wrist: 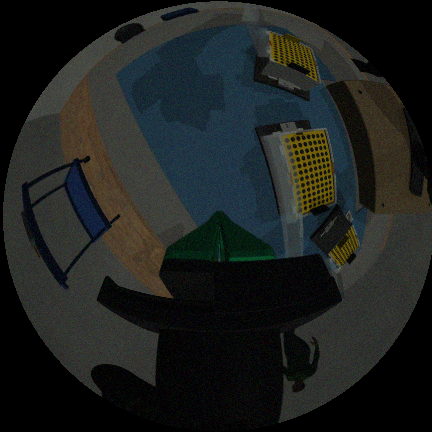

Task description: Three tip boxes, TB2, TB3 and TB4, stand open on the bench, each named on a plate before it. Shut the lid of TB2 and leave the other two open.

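Frame: origin at the arm's base, x ahead, y left, z up, level; metres.
Seen in the pictures: gripper, fingertip midpoint: [218, 216].
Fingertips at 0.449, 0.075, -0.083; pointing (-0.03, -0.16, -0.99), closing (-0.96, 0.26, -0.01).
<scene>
Pixels of each thing's top centre, then the offset from my fingertips to it, as dx, dy, dz. "*": a spot on its surface instead. Level surfaces: height alone.
- blue mat, its level: dz -0.110
- open tip box, surface spot: [294, 56] * -0.176, -0.209, -0.052
- third box, middle of its top: [349, 252] -0.256, +0.182, -0.035
The middle tip box, TB2 [311, 172], stands on the blue mat [200, 165] with its yellow rack of tips showing. Its clear lid [294, 235] stands open along its left side, seen nearly edge-on. Another open tip box [294, 56] stands at the top, with part of its clear lid [256, 34] at its upper left. A third box [346, 246] stands at the lower right, its yellow rack showing; its lid is unclear. No name plate can be read. My gripper [218, 216] is shut and empty, its green fingertips left of TB2's lid and apart from it in view.
A brown block-like case [397, 150] stands right of the boxes. A blue-panelled frame [86, 200] is at the left beyond the wooden bench edge [107, 200]. A dark round object [129, 33] and a blue object [179, 14] are at the top left. A figure [299, 357] shows below.
</scene>
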